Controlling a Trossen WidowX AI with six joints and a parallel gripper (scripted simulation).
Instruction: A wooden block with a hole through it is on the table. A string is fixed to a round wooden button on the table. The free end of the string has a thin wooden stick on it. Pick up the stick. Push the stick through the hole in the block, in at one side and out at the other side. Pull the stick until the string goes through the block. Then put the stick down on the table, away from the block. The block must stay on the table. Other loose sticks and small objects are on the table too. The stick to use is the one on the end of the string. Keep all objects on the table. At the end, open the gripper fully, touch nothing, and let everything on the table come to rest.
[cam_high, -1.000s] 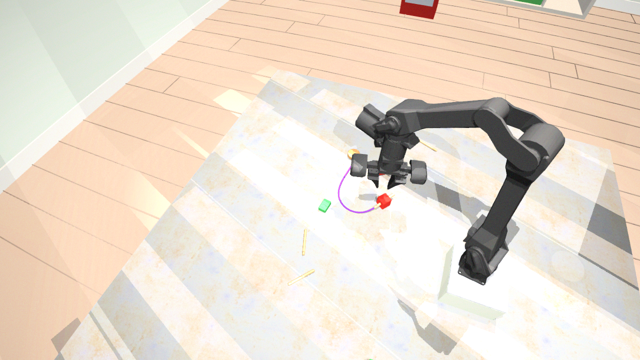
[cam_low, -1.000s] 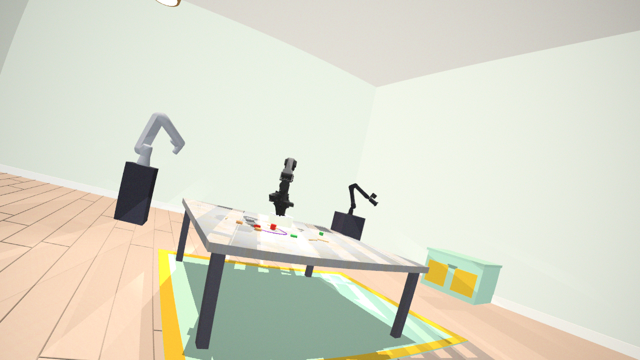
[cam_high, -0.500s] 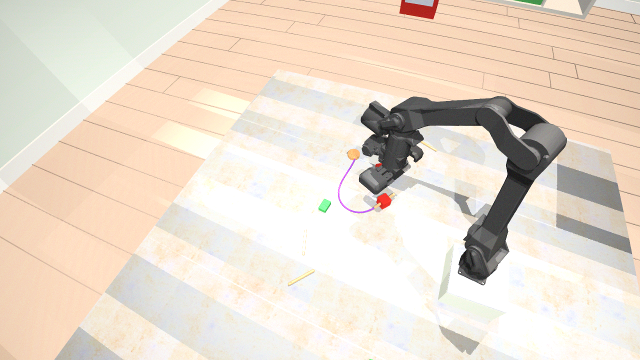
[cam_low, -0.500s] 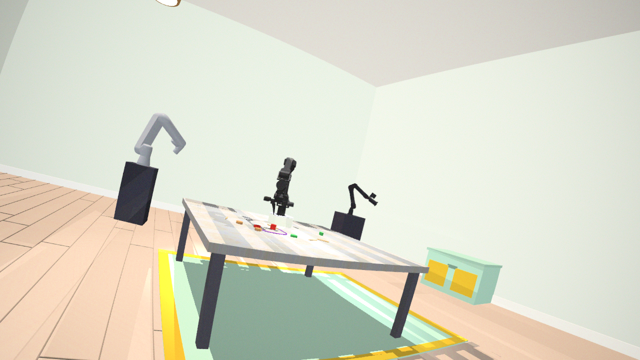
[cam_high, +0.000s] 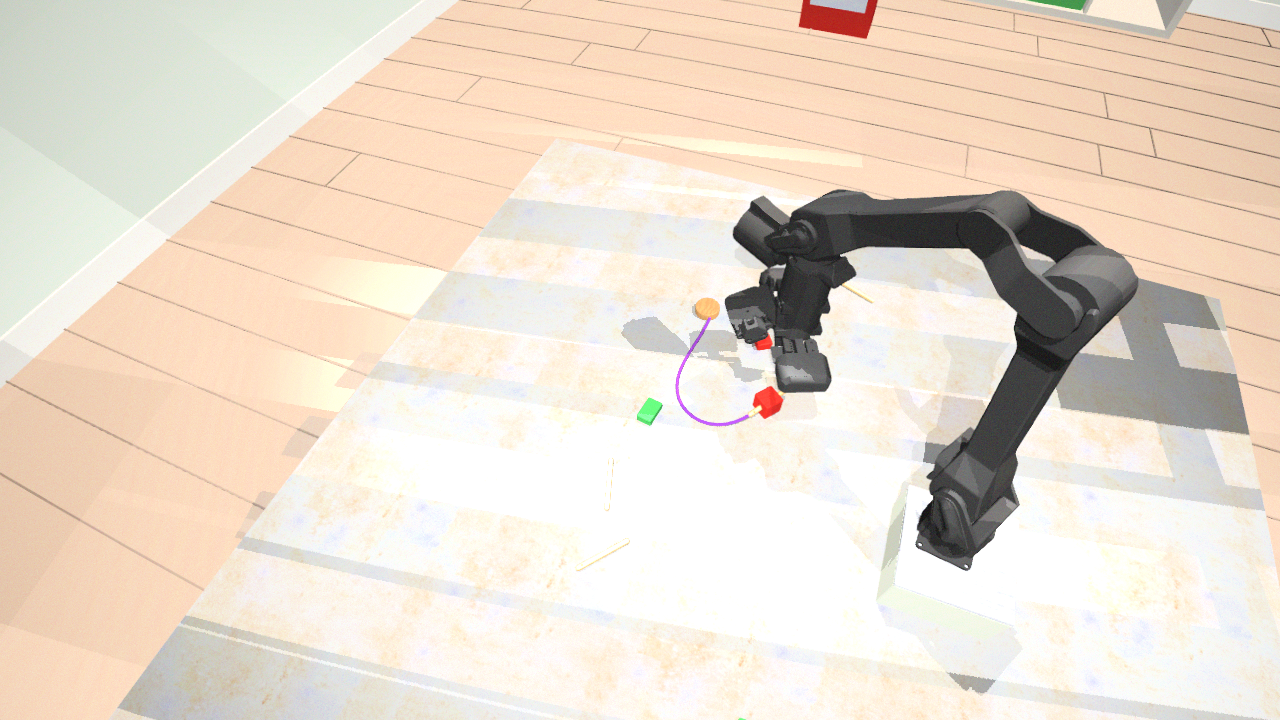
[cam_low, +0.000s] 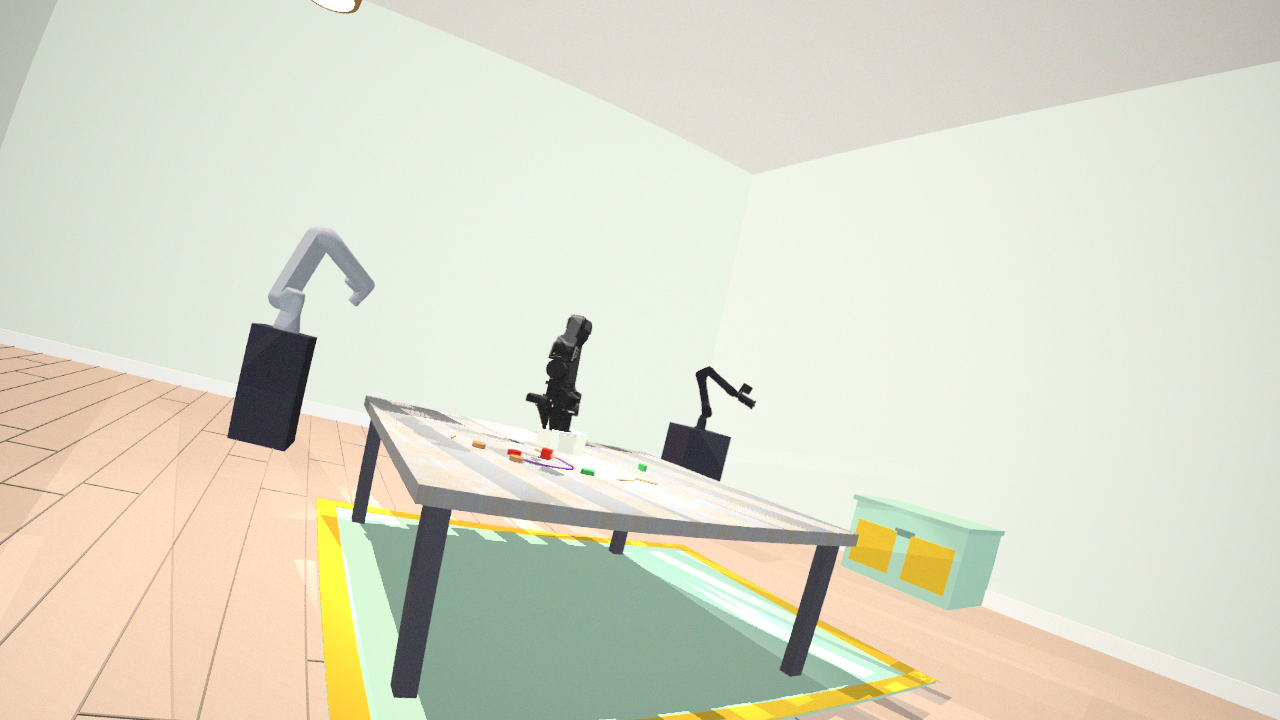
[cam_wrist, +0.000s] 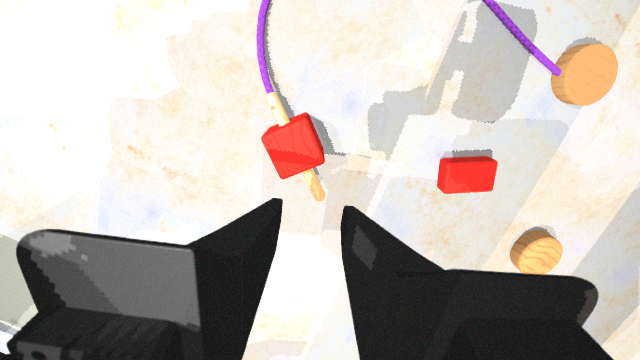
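My gripper tip is 2 cm to the right of the red wooden block and 7 cm above it. From my gripper tip the other things lie so: flat red block: 6 cm ahead, 10 cm to the right, 8 cm below; then green block: 15 cm ahead, 11 cm to the left, 8 cm below; then thin wooden stick: 1 cm ahead, 3 cm to the left, 8 cm below.
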